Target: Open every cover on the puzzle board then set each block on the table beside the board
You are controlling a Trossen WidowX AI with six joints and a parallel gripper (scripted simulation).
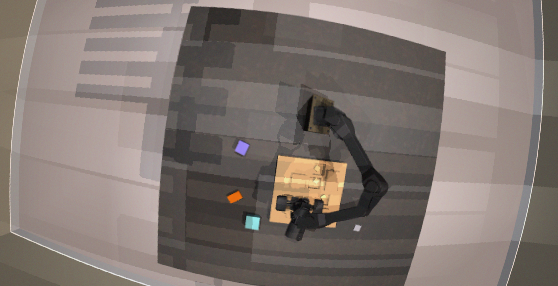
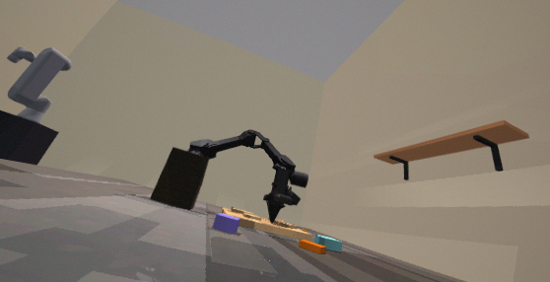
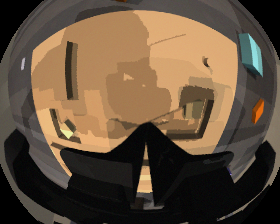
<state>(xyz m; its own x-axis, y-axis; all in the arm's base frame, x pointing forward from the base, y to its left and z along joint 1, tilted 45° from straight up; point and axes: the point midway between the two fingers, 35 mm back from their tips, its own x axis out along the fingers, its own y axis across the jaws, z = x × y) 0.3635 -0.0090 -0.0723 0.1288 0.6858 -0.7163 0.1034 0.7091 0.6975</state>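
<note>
The puzzle board is 6 cm to the left of my gripper tip and 3 cm behind it. Also, from my gripper tip: cyan block (19 cm to the right, 11 cm ahead, 1 cm below); then orange block (27 cm to the right, 2 cm below); then tiny orange piece (16 cm ahead, 2 cm to the left, 1 cm below).
</note>
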